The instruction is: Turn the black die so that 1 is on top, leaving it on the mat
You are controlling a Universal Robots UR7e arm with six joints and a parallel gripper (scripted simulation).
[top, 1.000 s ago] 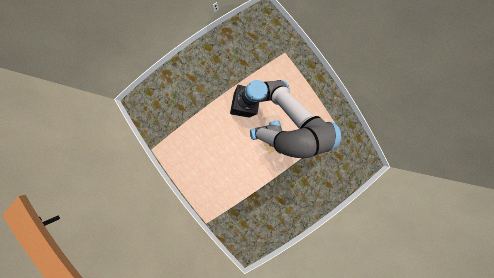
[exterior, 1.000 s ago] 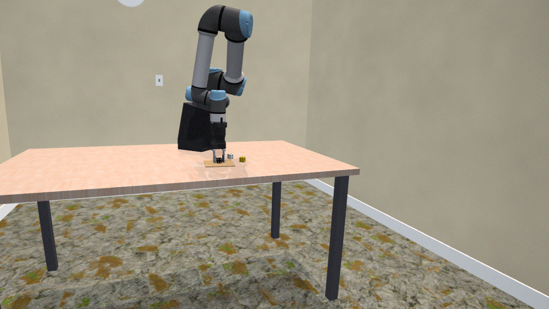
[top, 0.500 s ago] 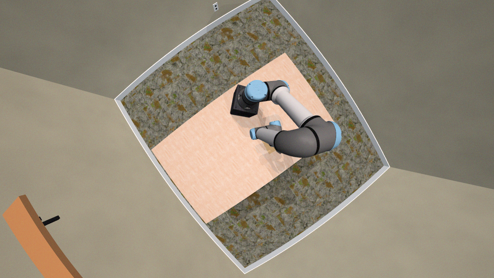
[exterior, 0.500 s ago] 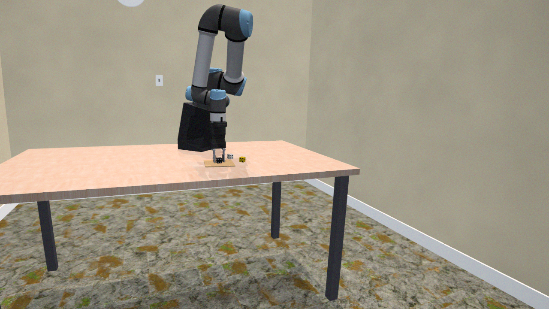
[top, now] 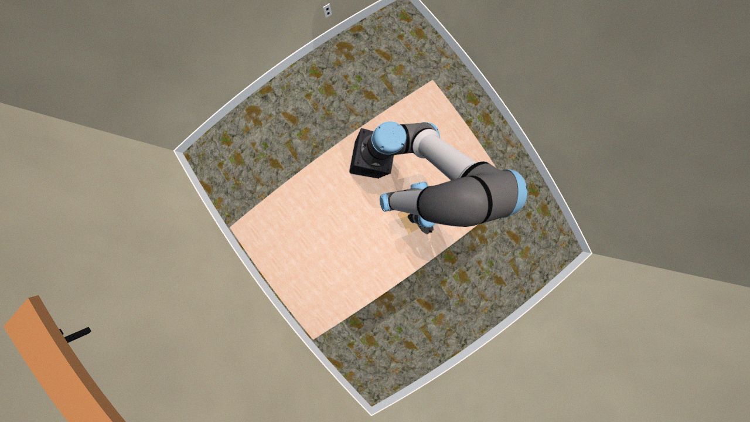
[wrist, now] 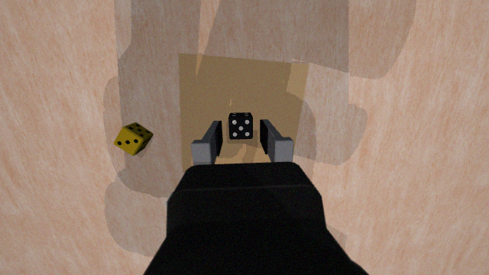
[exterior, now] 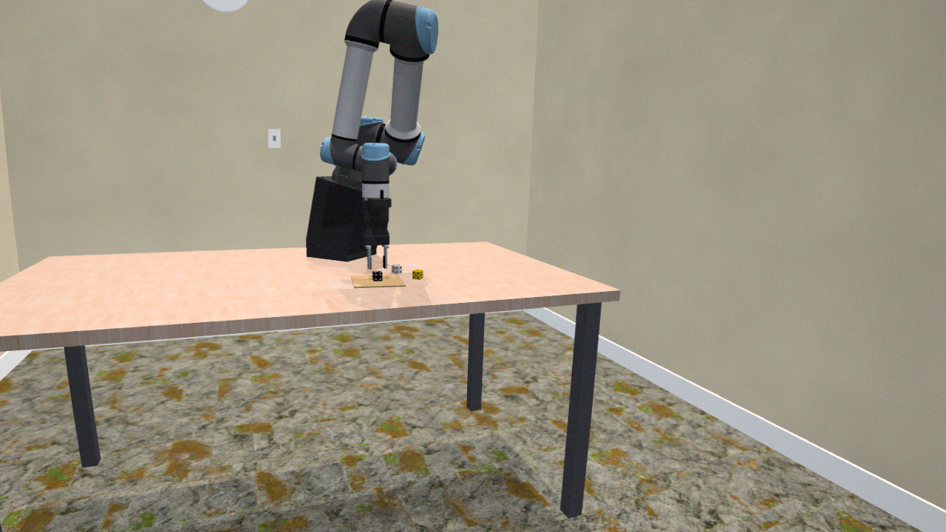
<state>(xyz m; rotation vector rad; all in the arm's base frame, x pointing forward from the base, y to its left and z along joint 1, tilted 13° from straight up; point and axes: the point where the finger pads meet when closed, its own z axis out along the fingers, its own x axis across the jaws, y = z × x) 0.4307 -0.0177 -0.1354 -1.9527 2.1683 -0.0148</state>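
My hand is 40 mm above the black die. Also, from my hand: tan mat: 50 mm below; white die: 100 mm behind, 90 mm to the left, 40 mm below; yellow die: 120 mm to the left, 40 mm below.
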